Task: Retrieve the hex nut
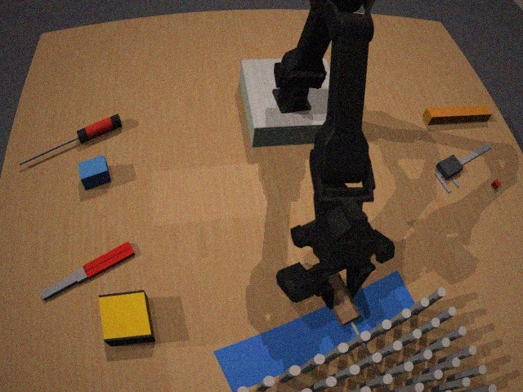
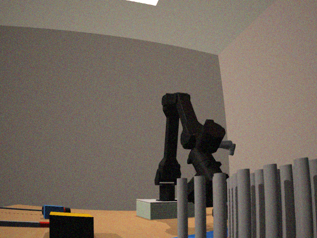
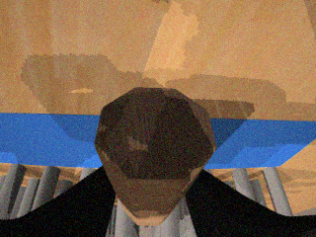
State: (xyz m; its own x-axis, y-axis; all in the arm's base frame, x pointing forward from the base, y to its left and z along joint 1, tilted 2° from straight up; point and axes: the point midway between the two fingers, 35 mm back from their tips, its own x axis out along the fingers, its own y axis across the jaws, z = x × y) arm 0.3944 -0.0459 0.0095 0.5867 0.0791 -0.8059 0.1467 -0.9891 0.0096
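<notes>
Right now the blue taped strip is 30 mm to the right of my gripper tip, 30 mm below it and 30 mm ahead of it. Also, from my gripper tip: hook tool 100 mm ahead, 10 mm to the left; then yellow block 350 mm to the right, 60 mm behind, 10 mm below; then blue cube 370 mm to the right, 360 mm behind, 10 mm below.
</notes>
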